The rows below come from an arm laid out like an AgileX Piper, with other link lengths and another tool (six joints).
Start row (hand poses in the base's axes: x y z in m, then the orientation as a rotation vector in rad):
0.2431 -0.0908 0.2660 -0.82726 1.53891 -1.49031
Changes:
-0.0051 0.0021 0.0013 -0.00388 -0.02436 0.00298
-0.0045 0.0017 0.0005 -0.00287 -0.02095 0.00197
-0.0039 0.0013 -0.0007 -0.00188 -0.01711 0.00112
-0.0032 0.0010 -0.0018 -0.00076 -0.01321 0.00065
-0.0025 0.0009 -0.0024 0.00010 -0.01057 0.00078
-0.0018 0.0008 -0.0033 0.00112 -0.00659 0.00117
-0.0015 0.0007 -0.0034 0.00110 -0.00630 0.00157
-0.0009 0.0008 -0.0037 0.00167 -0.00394 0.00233
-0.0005 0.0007 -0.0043 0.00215 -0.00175 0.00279
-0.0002 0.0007 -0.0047 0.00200 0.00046 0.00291
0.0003 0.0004 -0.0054 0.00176 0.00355 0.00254
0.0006 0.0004 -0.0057 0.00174 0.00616 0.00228
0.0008 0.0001 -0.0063 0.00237 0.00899 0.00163
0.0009 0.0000 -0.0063 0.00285 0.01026 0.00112
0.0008 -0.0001 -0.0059 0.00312 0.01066 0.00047
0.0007 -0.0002 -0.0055 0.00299 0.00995 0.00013
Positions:
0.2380 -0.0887 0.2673 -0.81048 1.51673 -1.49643
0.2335 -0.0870 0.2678 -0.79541 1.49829 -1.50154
0.2296 -0.0857 0.2671 -0.78253 1.48381 -1.50556
0.2264 -0.0847 0.2653 -0.77205 1.47319 -1.50816
0.2239 -0.0838 0.2629 -0.76342 1.46499 -1.50941
0.2221 -0.0830 0.2596 -0.75784 1.46017 -1.50877
0.2206 -0.0823 0.2562 -0.75278 1.45532 -1.50779
0.2197 -0.0815 0.2525 -0.74987 1.45215 -1.50534
0.2192 -0.0808 0.2482 -0.74882 1.45065 -1.50175
0.2190 -0.0801 0.2435 -0.74982 1.45063 -1.49781
0.2193 -0.0797 0.2381 -0.75335 1.45296 -1.49380
0.2199 -0.0793 0.2324 -0.75893 1.45736 -1.48952
0.2207 -0.0792 0.2261 -0.76612 1.46464 -1.48467
0.2216 -0.0792 0.2198 -0.77377 1.47346 -1.47953
0.2224 -0.0793 0.2139 -0.78118 1.48311 -1.47452
0.2231 -0.0795 0.2084 -0.78785 1.49234 -1.46997

